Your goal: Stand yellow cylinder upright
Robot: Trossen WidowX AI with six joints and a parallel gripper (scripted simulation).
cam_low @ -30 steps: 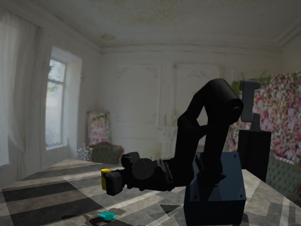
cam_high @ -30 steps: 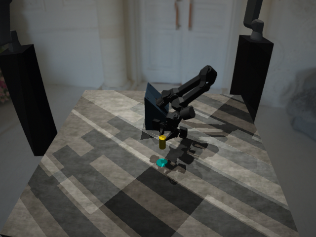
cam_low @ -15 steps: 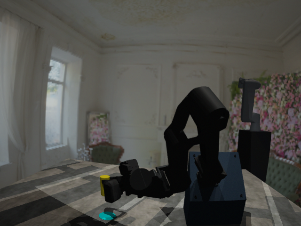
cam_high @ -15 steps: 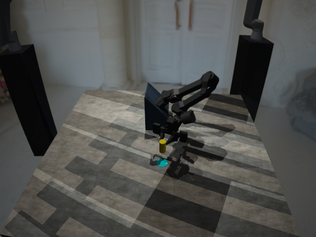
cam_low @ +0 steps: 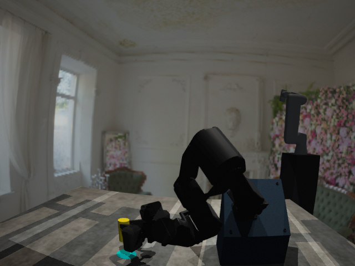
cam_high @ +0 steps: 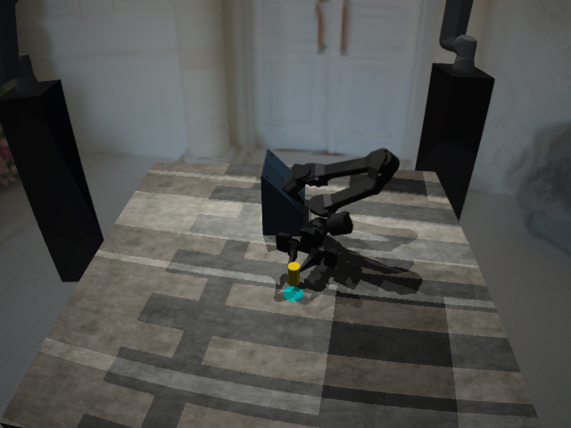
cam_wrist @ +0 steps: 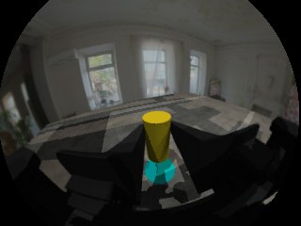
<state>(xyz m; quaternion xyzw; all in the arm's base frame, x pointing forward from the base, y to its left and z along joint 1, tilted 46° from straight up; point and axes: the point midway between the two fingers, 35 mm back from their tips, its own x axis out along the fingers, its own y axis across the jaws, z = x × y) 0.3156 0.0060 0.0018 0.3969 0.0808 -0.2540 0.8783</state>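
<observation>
My gripper tip is 100 mm above the cyan circle. The rest, counted from my gripper tip: yellow tall cylinder (20 mm below).
</observation>
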